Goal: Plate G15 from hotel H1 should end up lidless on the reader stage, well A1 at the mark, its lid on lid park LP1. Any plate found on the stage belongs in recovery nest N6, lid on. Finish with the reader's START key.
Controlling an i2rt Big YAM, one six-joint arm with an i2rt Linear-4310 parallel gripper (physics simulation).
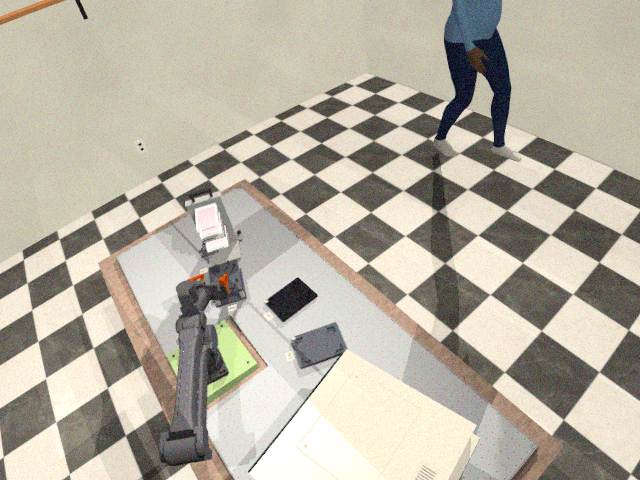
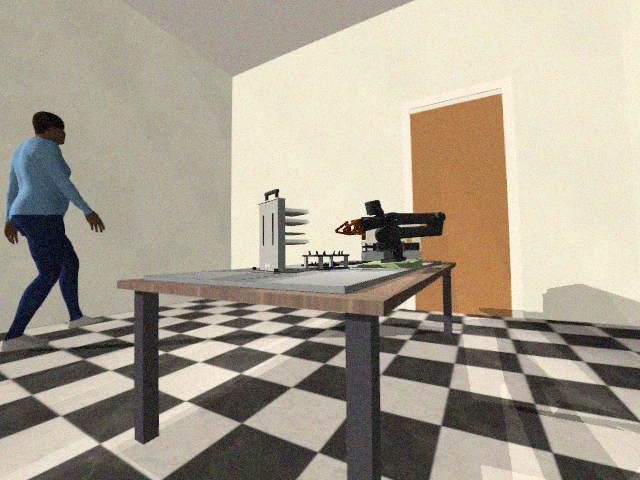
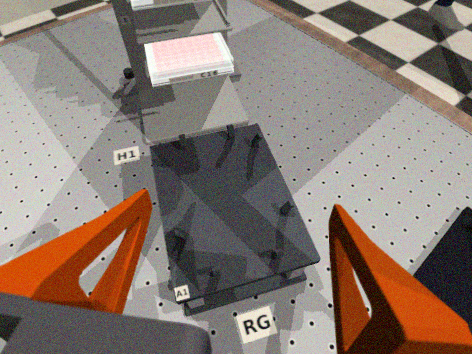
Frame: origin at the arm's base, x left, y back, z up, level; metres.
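Seen in the pictures: gripper, fingertip midpoint: (image 1: 215,274) (image 2: 338,231) (image 3: 238,205); arm's base, origin of the base link: (image 1: 212,366) (image 2: 393,261).
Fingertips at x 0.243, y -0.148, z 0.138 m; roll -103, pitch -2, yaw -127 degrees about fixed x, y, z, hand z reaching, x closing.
Offsets run from my fingertips to a thing's top centre. "pt": to the spot under its first point.
My gripper (image 1: 210,280) (image 2: 337,230) (image 3: 238,205) is open and empty, its orange fingertips apart above the dark RG stand (image 2: 325,255) (image 3: 225,200). Hotel H1 (image 2: 271,235) (image 3: 195,112) stands beyond the stand, with plates on several shelves. A lidded plate with a pink top {dx +0.240, dy -0.068, dz -0.041 m} (image 3: 190,57), labelled C16, is on a lower shelf. A white plate edge {pt dx +0.186, dy -0.019, dz +0.024 m} (image 3: 142,3) shows higher up. I cannot make out G15's label. The cream reader {dx -0.792, dy -0.103, dz +0.133 m} (image 1: 387,408) stands at the other end of the table. Its stage and START key cannot be made out. N6 and LP1 cannot be identified.
A black pad {pt dx -0.138, dy -0.207, dz -0.152 m} (image 1: 291,298) (image 3: 450,260) and a dark grey nest {dx -0.362, dy -0.199, dz -0.143 m} (image 1: 317,345) lie between the RG stand and the reader. The arm's green base plate (image 1: 237,361) is near the table edge. A person (image 1: 475,67) (image 2: 43,186) is beyond the table.
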